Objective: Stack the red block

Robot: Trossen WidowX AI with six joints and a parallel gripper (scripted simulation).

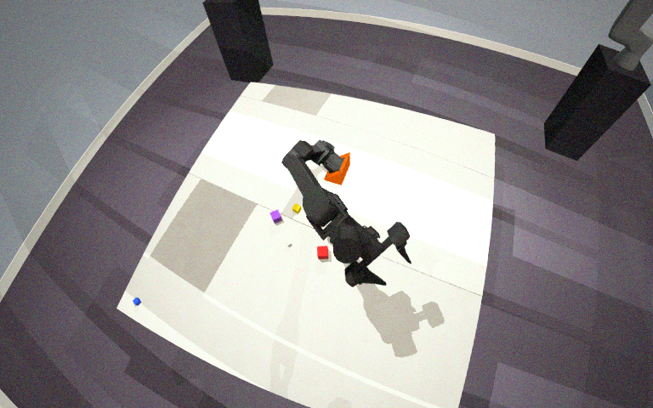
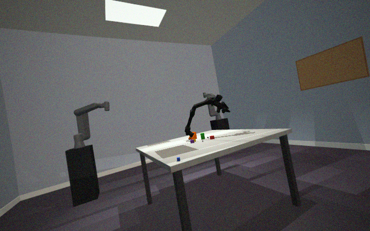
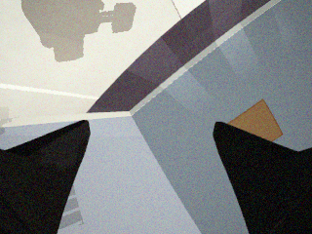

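The red block lies 60 mm behind my gripper tip, 250 mm to the right of it and 270 mm below it. The rest, counted from my gripper tip: blue block (410 mm ahead, 850 mm to the right, 270 mm below); then purple block (130 mm behind, 470 mm to the right, 270 mm below).
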